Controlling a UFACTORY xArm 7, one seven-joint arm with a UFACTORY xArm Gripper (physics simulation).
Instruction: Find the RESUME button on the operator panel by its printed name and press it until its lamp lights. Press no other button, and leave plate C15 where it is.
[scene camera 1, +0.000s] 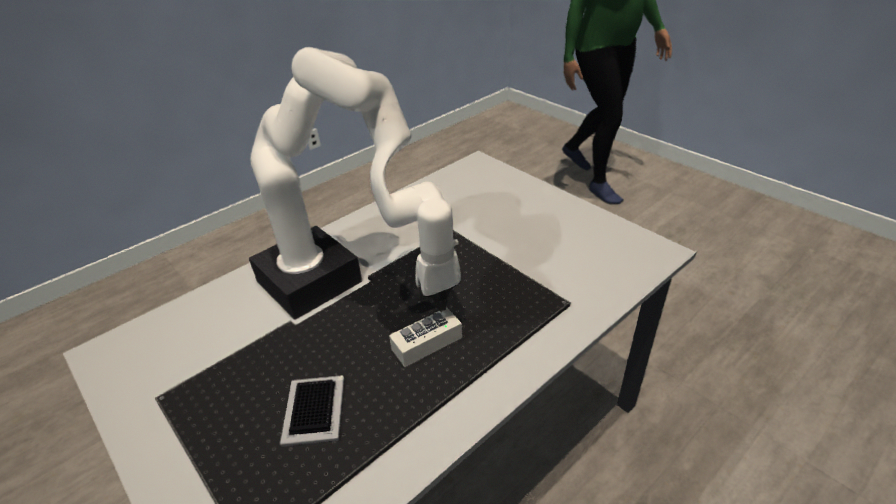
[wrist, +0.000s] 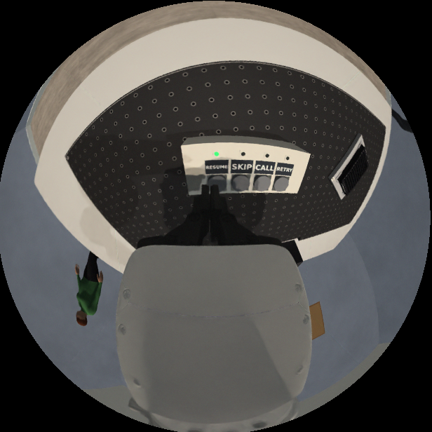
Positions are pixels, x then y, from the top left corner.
Scene:
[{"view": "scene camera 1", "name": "gripper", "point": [440, 307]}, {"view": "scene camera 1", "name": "plate C15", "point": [312, 411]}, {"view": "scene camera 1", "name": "cream operator panel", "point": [410, 349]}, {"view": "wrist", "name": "gripper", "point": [208, 195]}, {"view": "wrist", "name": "plate C15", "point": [357, 165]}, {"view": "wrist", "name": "cream operator panel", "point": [202, 156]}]

